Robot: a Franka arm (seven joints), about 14 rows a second.
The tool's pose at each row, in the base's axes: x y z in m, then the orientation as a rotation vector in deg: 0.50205 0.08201 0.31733 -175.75 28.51 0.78; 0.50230 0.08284 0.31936 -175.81 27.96 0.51; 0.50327 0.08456 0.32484 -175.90 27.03 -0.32; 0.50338 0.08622 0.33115 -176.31 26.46 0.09; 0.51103 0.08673 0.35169 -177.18 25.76 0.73; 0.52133 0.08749 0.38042 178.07 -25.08 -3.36; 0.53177 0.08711 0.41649 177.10 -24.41 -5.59
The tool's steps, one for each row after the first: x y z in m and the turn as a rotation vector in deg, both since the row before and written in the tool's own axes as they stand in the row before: -0.00005 -0.00093 -0.00200 0.05 0.16 -0.36; 0.00033 -0.00212 -0.00542 0.14 0.51 -0.61; -0.00041 -0.00184 -0.00625 -0.36 -0.22 -0.40; 0.00705 -0.00334 -0.02049 -0.81 -0.30 -0.52; 0.00936 -0.00410 -0.02877 -1.33 -1.50 -0.49; 0.00881 -0.00224 -0.03644 -1.19 -1.29 -0.32
